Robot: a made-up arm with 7 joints.
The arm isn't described. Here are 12 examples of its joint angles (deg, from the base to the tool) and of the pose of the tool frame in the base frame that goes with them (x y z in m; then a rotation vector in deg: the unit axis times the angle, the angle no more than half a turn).
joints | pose
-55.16 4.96 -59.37 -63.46 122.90 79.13 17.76 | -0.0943 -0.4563 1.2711 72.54 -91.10 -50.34
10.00 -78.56 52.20 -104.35 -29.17 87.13 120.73 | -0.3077 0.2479 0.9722 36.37 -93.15 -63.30
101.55 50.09 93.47 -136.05 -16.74 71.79 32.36 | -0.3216 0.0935 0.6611 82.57 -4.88 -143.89
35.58 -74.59 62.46 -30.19 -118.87 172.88 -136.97 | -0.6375 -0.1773 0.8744 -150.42 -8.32 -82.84
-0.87 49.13 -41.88 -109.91 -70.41 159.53 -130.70 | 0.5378 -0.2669 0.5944 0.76 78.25 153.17
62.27 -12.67 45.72 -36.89 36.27 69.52 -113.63 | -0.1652 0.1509 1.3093 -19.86 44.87 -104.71
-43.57 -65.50 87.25 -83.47 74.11 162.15 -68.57 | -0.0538 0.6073 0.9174 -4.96 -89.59 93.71
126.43 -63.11 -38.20 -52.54 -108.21 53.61 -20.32 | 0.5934 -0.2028 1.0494 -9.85 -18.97 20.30
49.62 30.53 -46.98 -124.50 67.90 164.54 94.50 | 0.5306 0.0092 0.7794 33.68 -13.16 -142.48
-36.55 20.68 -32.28 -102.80 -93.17 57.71 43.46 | 0.1662 -0.5729 0.8515 -107.17 78.92 -69.87
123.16 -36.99 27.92 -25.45 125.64 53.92 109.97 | 0.0907 -0.3748 1.2907 -13.91 48.88 154.25
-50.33 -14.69 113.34 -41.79 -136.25 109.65 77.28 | 0.0900 0.4204 1.2972 -18.46 -154.20 -29.32
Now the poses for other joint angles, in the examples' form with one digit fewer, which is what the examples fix.
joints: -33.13 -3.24 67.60 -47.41 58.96 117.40 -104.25
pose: 0.272 0.169 1.318 15.5 -110.7 114.1
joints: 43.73 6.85 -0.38 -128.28 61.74 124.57 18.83
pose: 0.427 0.297 0.809 35.1 32.0 -16.5
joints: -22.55 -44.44 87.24 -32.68 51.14 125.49 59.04
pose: -0.339 0.427 1.218 75.1 -17.6 46.5
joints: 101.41 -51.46 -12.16 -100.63 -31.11 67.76 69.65
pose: 0.191 0.042 1.123 13.3 -19.4 6.3
